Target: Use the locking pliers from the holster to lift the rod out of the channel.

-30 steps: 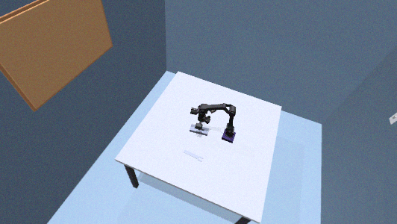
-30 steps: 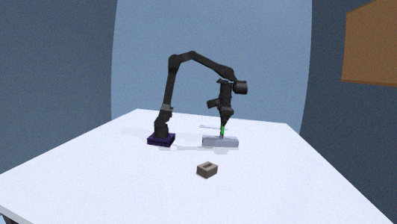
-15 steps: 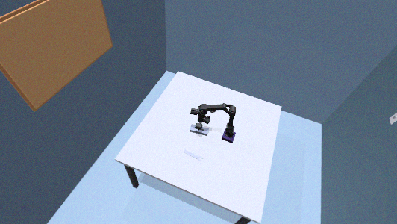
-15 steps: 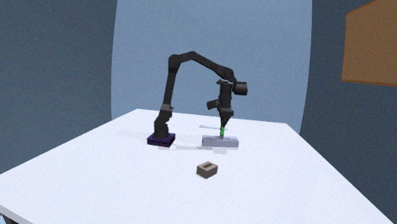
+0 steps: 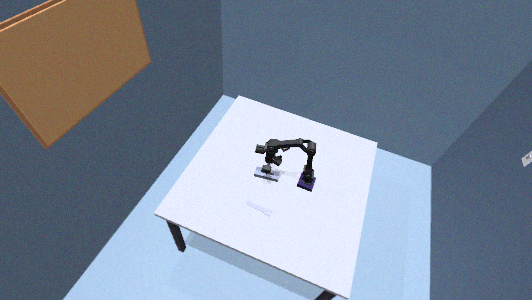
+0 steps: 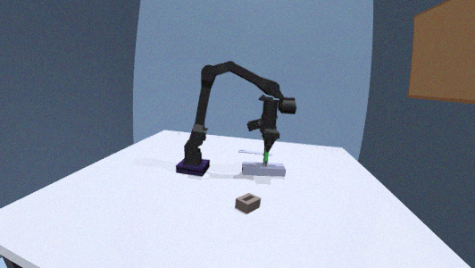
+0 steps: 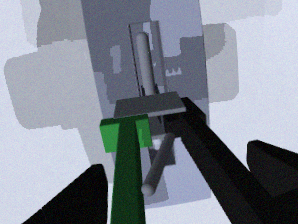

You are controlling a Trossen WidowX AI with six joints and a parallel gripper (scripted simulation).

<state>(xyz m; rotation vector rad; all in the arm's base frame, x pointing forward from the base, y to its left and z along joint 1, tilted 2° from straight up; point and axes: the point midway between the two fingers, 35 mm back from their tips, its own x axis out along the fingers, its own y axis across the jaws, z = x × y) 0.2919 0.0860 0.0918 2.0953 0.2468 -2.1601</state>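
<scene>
My gripper tip is 10 mm to the left of the thin grey lever. From my gripper tip the other things lie so: grey channel block 80 mm below; then pale rod 90 mm below, 10 mm to the right; then black handle 20 mm to the left.
</scene>
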